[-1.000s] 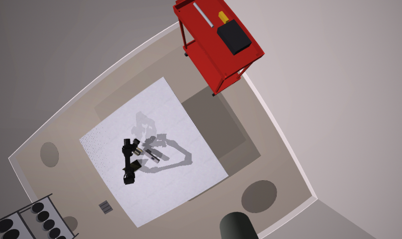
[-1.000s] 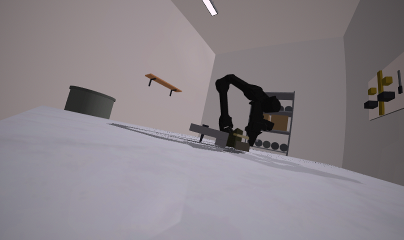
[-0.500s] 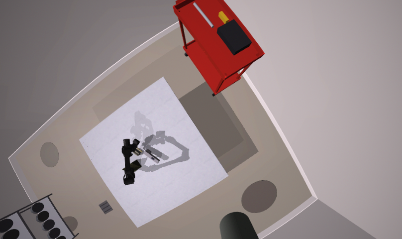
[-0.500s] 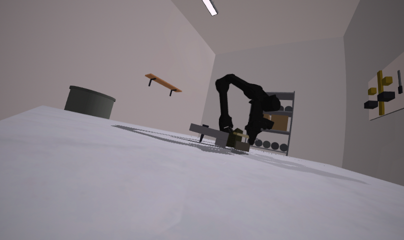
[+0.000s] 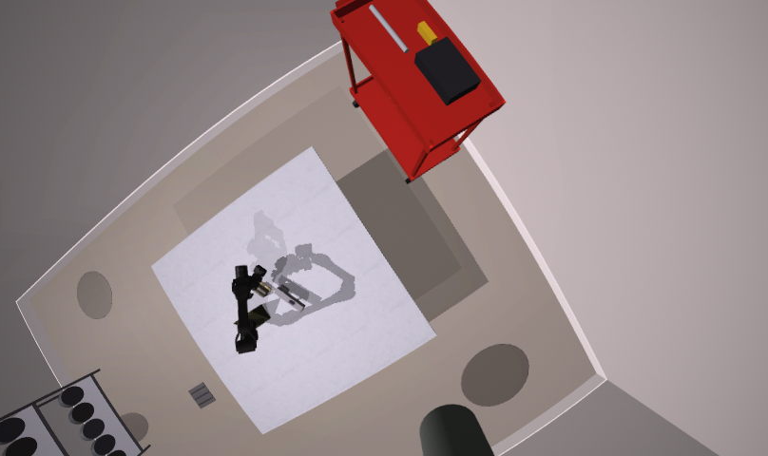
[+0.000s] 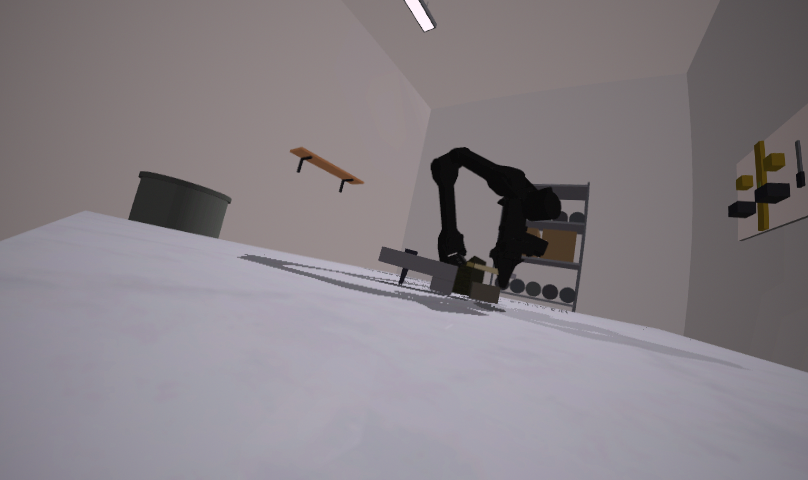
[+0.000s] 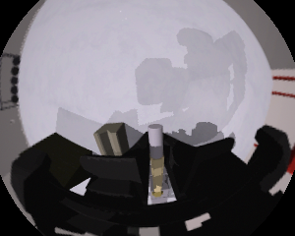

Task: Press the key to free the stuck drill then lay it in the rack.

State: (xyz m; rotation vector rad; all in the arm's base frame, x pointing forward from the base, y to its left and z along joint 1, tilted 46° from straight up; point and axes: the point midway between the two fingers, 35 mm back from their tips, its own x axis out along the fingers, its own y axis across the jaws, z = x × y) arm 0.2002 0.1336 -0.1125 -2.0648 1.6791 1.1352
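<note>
The drill lies 4 cm above my gripper tip, 3 cm to the right of it and 2 cm ahead of it. Round my gripper tip: grey block 18 cm to the right, 9 cm ahead, 1 cm above.
</note>
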